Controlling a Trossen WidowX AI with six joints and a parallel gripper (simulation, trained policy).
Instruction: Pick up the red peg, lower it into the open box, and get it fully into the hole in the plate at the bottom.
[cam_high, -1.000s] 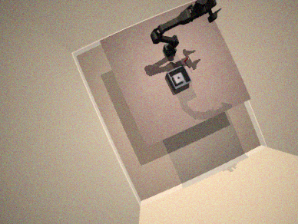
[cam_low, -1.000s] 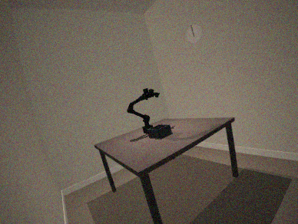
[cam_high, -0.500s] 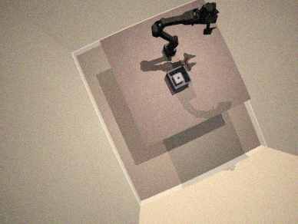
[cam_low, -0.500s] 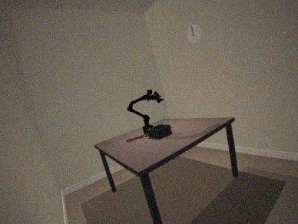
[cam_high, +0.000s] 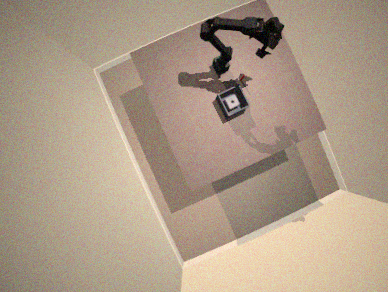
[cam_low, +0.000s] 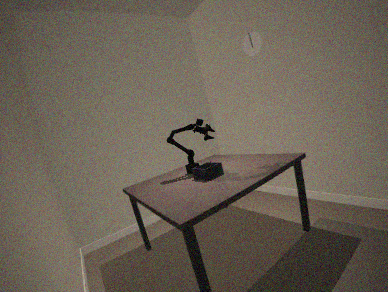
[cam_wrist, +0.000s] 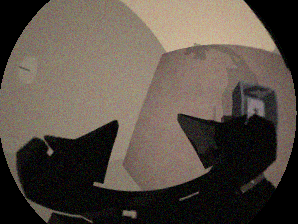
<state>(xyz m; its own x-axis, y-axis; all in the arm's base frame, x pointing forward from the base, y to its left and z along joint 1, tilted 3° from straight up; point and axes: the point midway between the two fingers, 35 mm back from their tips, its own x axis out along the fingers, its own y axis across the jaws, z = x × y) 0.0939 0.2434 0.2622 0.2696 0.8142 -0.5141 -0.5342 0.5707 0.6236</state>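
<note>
Now: gripper tip 3 cm short of the red peg, 14 cm to the left of it and 28 cm above it. Also, from my gripper tip: pale plate 20 cm ahead, 28 cm to the right, 27 cm below; then open box 20 cm ahead, 28 cm to the right, 29 cm below.
</note>
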